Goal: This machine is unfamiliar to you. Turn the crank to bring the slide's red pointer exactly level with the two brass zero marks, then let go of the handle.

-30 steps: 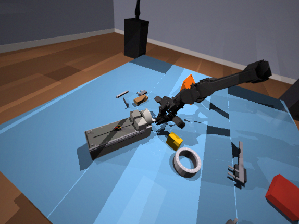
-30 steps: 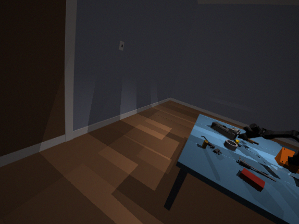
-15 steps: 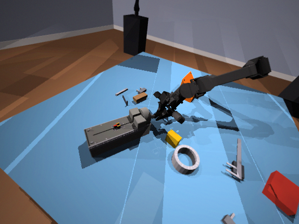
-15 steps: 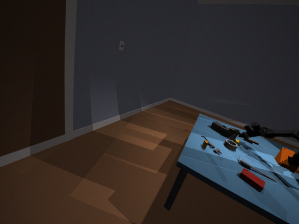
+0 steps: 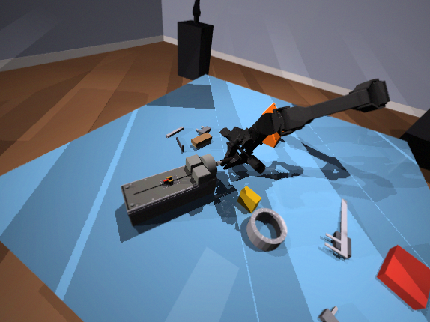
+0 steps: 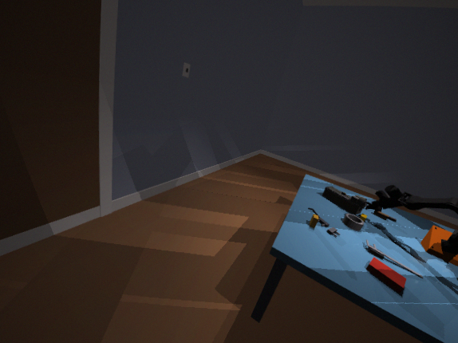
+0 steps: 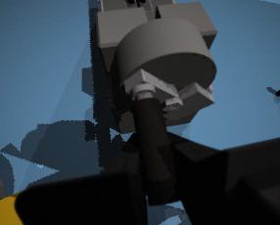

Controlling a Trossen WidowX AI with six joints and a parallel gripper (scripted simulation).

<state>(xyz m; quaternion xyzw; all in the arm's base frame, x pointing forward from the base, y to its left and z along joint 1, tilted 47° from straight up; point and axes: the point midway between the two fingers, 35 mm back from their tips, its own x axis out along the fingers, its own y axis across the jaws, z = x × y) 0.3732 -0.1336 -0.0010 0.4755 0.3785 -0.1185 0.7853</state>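
The red pointer is 14 cm ahead of my gripper tip and 12 cm to the right of it. Also, from my gripper tip: dark crank handle 1 cm behind, 1 cm to the left, 3 cm above; yellow block 3 cm ahead, 11 cm to the left, 5 cm below; brown block 16 cm behind, 16 cm to the right, 7 cm below.
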